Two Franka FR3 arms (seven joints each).
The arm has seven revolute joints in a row. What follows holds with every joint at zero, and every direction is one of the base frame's.
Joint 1 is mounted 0.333 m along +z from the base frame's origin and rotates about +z.
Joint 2 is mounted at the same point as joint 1 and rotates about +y.
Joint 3 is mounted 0.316 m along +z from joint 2 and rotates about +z.
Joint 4 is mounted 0.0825 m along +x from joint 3 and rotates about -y.
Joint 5 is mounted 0.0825 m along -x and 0.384 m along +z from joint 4 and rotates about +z.
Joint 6 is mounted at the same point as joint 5 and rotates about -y.
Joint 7 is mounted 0.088 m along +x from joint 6 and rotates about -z.
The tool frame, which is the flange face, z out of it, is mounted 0.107 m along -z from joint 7; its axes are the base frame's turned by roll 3.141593, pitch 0 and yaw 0 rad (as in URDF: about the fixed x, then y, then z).
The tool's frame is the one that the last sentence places.
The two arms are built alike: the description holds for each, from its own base.
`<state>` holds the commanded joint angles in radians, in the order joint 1, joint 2, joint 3, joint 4, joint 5, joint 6, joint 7, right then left.
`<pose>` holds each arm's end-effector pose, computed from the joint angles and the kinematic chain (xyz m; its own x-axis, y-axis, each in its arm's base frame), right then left.
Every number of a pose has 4 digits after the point.
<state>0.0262 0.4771 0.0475 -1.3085 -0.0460 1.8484 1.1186 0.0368 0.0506 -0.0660 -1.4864 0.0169 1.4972 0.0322</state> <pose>0.7045 0.0416 0.4736 0.5049 -0.8618 0.0484 -0.8607 -0.5069 -0.0467 0.5629 -0.0135 0.6295 0.9974 -0.0601 -0.0401 -0.0607 -0.9981 -0.0123</pose>
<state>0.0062 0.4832 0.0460 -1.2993 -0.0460 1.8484 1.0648 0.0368 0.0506 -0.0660 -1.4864 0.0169 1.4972 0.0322</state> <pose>0.7070 0.0266 0.4738 0.5323 -0.8449 0.0528 -0.8439 -0.5345 -0.0465 0.5629 -0.0135 0.6295 0.9974 -0.0601 -0.0401 -0.0607 -0.9981 -0.0123</pose>
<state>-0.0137 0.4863 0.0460 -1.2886 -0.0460 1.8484 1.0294 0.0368 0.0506 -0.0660 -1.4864 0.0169 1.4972 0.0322</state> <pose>0.7089 0.0124 0.4768 0.5446 -0.8367 0.0582 -0.8353 -0.5473 -0.0511 0.5629 -0.0135 0.6295 0.9974 -0.0601 -0.0401 -0.0607 -0.9981 -0.0123</pose>
